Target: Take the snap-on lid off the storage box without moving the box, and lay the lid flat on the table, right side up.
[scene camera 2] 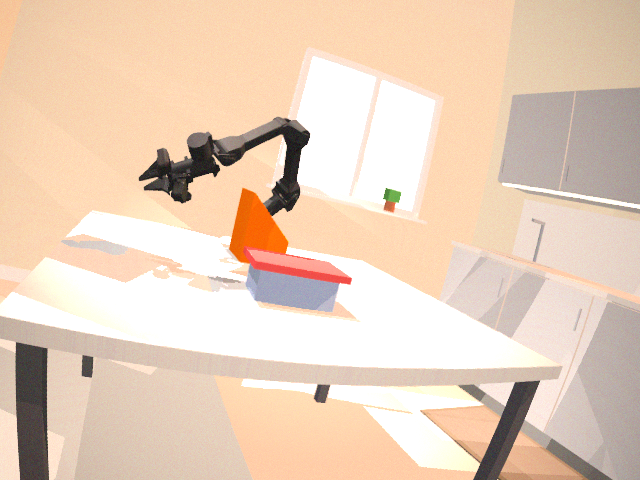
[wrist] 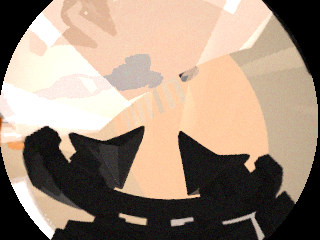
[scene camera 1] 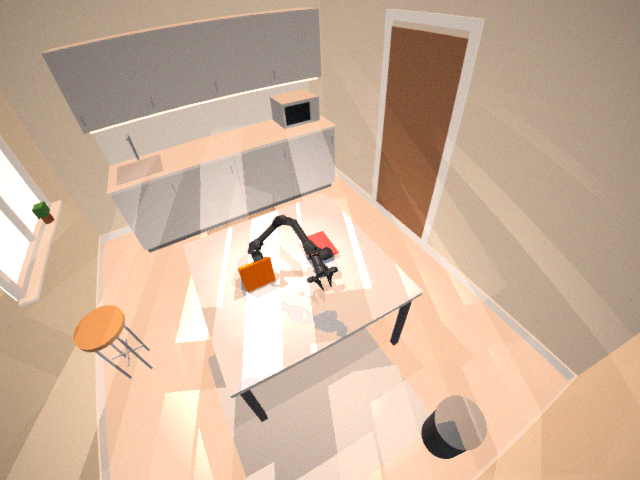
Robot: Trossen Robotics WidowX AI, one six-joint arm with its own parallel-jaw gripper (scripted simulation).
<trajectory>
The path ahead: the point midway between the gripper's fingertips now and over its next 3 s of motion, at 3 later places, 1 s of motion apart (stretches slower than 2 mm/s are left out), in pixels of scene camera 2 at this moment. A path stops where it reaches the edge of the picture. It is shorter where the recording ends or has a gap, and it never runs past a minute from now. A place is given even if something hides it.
My gripper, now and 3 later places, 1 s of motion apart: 141,184; 216,189; 287,214; 287,239
</trajectory>
